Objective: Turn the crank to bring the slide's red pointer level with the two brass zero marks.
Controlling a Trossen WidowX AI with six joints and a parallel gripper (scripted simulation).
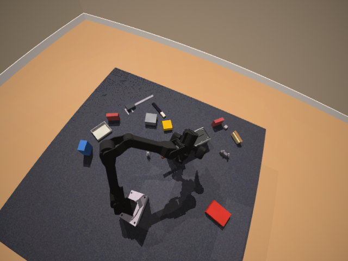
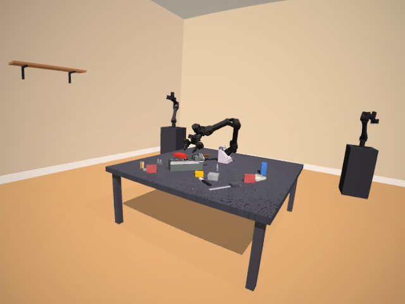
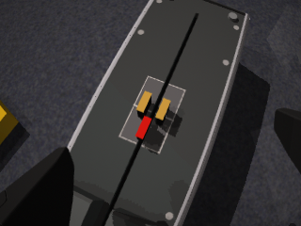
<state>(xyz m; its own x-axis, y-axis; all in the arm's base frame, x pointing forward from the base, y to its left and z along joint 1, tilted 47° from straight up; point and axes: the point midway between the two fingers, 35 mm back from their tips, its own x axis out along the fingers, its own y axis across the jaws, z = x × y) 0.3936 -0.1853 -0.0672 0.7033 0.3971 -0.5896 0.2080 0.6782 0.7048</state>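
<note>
Right now my gripper tip is 110 mm past the brown crank handle, 110 mm to the right of it and 40 mm above it. Round my gripper tip: grey block (120 mm ahead, 280 mm to the left, 120 mm below); then yellow block (120 mm ahead, 170 mm to the left, 120 mm below); then red pointer (20 mm ahead, 10 mm to the left, 60 mm below).
</note>
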